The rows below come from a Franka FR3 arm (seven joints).
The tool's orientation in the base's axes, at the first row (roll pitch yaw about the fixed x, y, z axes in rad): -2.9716 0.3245 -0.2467
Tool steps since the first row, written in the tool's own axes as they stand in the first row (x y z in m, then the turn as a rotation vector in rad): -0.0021 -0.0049 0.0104 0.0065 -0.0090 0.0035; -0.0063 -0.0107 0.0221 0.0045 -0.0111 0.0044; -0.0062 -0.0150 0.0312 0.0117 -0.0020 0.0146; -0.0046 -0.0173 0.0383 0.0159 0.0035 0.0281; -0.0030 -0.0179 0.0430 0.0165 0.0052 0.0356; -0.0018 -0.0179 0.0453 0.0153 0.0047 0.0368; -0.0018 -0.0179 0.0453 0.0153 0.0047 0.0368
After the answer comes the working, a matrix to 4 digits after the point.
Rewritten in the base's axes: -0.0032 0.0076 -0.0083 0.0077 0.0078 -0.0039; -0.0085 0.0169 -0.0169 0.0062 0.0105 -0.0038; -0.0095 0.0231 -0.0248 0.0075 0.0027 -0.0170; -0.0092 0.0266 -0.0315 0.0062 -0.0002 -0.0319; -0.0088 0.0279 -0.0363 0.0043 -0.0001 -0.0394; -0.0083 0.0282 -0.0389 0.0030 0.0009 -0.0400; -0.0083 0.0282 -0.0389 0.0030 0.0009 -0.0400
The tool's axes in the first row as the columns of a matrix, in the base's axes (rounded; the answer above uses it unrounded):
0.9191 -0.2930 -0.2634
-0.2315 -0.9426 0.2408
-0.3188 -0.1603 -0.9341

